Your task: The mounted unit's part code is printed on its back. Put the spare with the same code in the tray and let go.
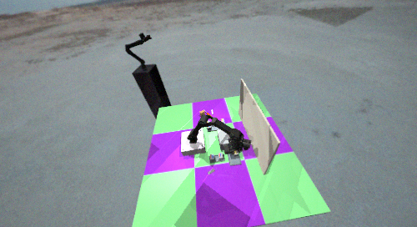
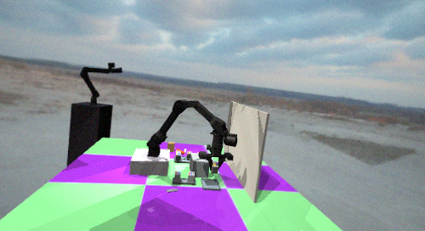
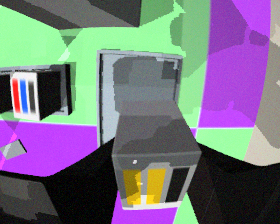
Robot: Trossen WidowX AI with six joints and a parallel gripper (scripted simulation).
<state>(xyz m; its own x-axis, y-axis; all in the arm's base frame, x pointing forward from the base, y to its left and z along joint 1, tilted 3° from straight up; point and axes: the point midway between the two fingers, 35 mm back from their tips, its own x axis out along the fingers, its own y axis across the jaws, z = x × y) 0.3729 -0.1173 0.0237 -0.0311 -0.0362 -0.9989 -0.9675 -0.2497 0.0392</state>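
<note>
Now: the flat grey tray 10 mm behind my gripper tip and 80 mm below it. The rest, counted from my gripper tip: mounted grey unit (90 mm behind, 170 mm to the left, 30 mm below); tall beige board (150 mm ahead, 210 mm to the left, 140 mm above).
</note>
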